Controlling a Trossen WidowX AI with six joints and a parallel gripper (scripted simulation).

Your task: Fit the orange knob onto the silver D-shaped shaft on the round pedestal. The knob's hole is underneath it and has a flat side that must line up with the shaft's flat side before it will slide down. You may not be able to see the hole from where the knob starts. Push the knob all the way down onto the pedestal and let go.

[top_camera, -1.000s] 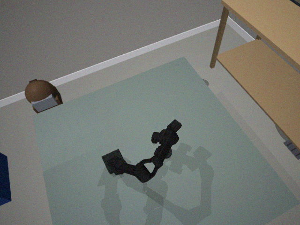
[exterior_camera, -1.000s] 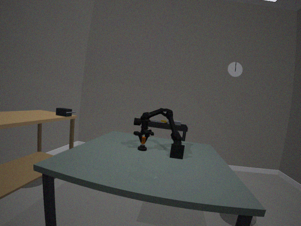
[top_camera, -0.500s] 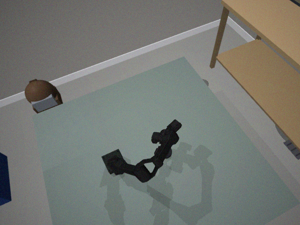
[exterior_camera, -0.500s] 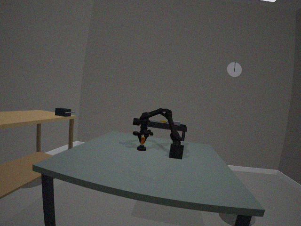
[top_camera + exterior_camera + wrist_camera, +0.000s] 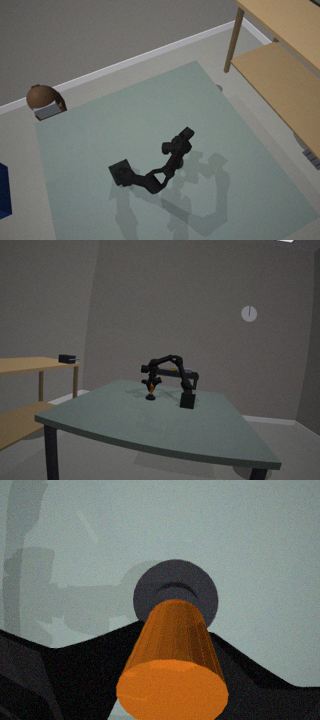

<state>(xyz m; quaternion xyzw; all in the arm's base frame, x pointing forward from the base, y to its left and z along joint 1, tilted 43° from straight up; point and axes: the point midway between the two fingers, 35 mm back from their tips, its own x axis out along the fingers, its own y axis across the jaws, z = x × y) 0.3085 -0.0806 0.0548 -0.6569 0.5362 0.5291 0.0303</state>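
My gripper tip is now 3 cm below the orange knob. From my gripper tip the other things lie so: dark round pedestal: 4 cm below.
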